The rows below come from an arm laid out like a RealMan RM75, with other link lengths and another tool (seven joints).
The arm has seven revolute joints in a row. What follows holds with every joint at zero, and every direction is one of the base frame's. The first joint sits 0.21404 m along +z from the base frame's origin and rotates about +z. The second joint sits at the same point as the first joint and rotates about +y. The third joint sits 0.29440 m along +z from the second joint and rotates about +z. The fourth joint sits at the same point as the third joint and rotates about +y. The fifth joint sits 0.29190 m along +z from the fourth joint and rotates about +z. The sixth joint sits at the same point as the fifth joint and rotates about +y. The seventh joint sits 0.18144 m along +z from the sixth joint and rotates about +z. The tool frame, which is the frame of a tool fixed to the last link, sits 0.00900 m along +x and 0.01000 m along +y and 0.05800 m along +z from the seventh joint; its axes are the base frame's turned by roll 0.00, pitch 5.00 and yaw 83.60 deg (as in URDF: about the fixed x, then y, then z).
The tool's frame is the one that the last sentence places.
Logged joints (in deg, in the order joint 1, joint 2, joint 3, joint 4, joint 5, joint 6, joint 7), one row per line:
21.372, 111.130, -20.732, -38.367, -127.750, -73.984, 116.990
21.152, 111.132, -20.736, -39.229, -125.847, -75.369, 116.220
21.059, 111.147, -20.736, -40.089, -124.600, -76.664, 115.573
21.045, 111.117, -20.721, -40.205, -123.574, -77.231, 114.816
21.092, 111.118, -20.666, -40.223, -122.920, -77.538, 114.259
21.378, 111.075, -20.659, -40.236, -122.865, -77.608, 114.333
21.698, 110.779, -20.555, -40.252, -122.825, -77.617, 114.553
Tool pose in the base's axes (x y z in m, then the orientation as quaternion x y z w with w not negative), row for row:
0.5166, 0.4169, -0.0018, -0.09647, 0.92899, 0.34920, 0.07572
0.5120, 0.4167, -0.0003, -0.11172, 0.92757, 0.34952, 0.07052
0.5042, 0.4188, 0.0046, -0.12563, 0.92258, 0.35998, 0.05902
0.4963, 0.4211, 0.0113, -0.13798, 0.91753, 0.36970, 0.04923
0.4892, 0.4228, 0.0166, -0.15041, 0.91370, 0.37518, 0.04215
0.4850, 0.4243, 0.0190, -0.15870, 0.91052, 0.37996, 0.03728
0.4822, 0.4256, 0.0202, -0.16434, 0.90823, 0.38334, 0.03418
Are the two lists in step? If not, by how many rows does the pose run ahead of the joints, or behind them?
The pose runs 2 rows behind the joints: the pose in row i belongs to the joints in row i - 2.
